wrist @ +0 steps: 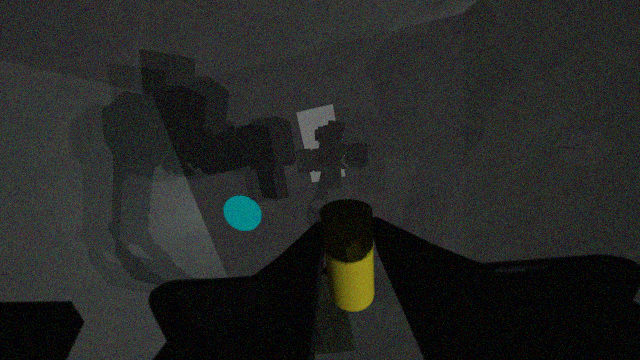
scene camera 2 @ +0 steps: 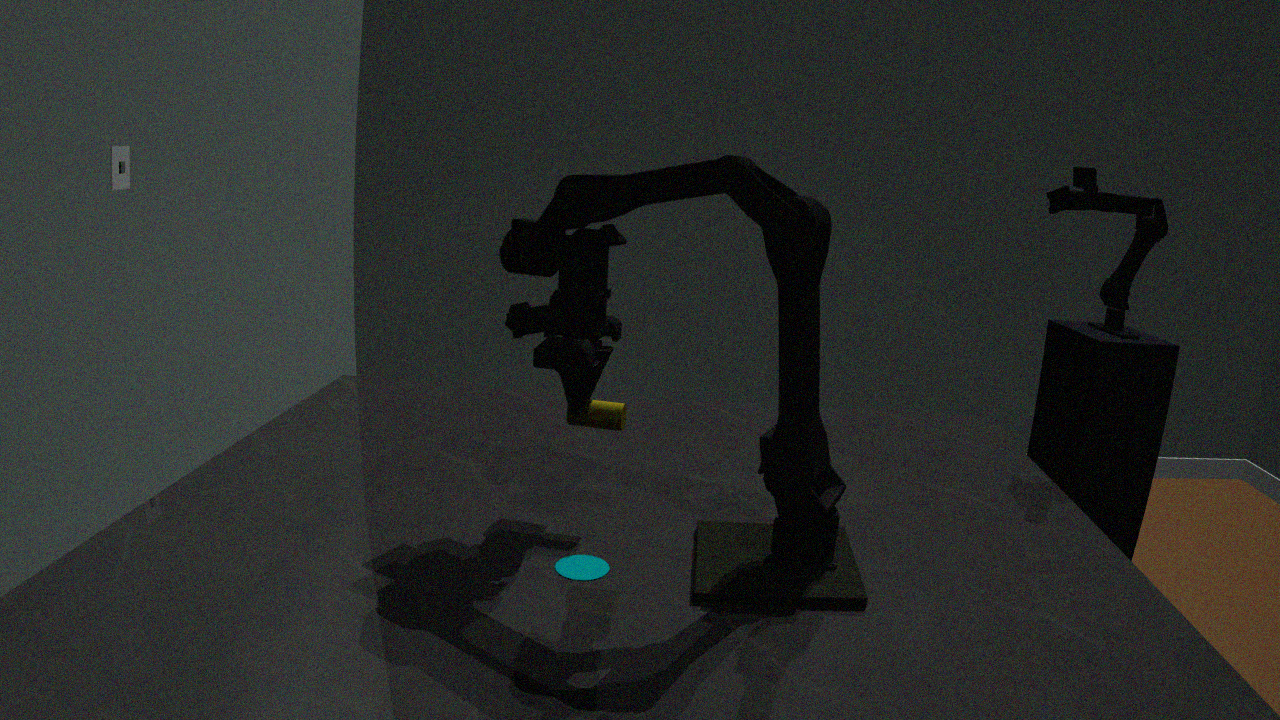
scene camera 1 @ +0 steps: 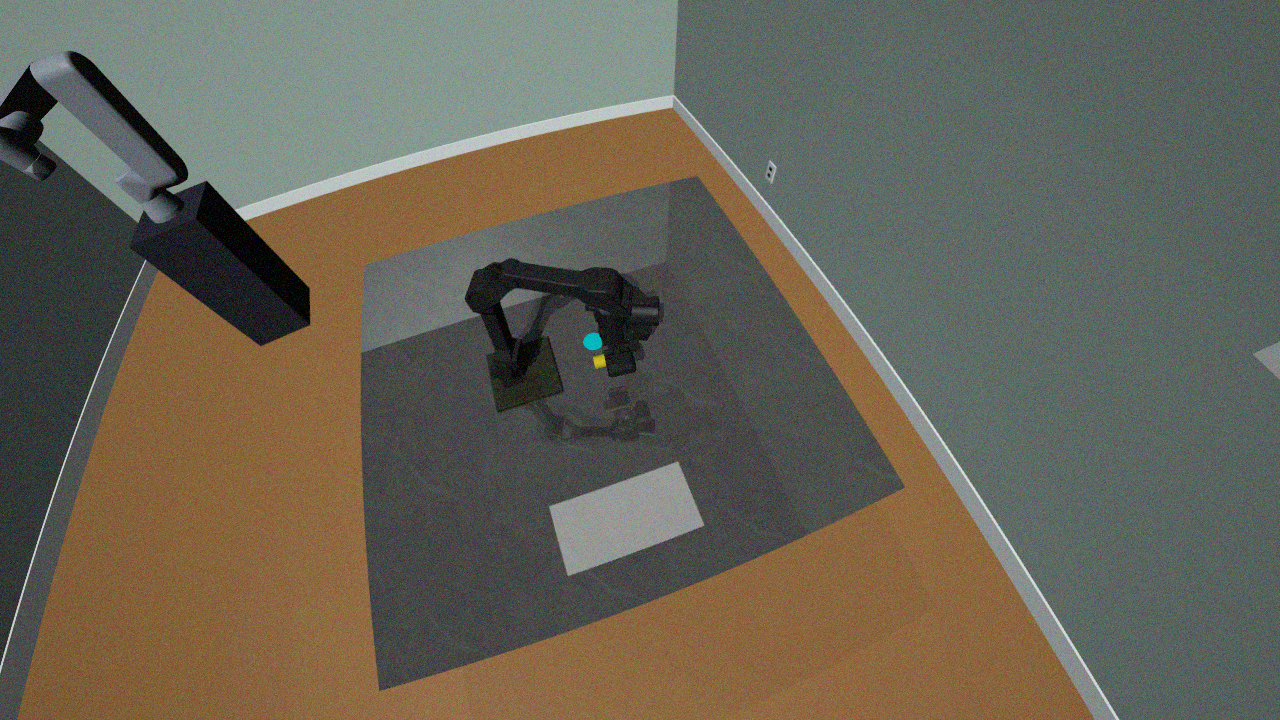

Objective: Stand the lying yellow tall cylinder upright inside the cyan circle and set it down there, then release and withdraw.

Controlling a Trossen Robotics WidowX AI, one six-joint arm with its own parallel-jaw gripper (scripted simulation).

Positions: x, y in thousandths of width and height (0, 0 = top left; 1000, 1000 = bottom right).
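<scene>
My gripper's got hold of a yellow cylinder, and you'd find the gripper at (scene camera 2: 452, 570), at (scene camera 1: 482, 495) and at (wrist: 541, 629). There's a cyan circle (scene camera 2: 454, 788) here too, and the wrist view shows that circle as well (wrist: 377, 590).
</scene>
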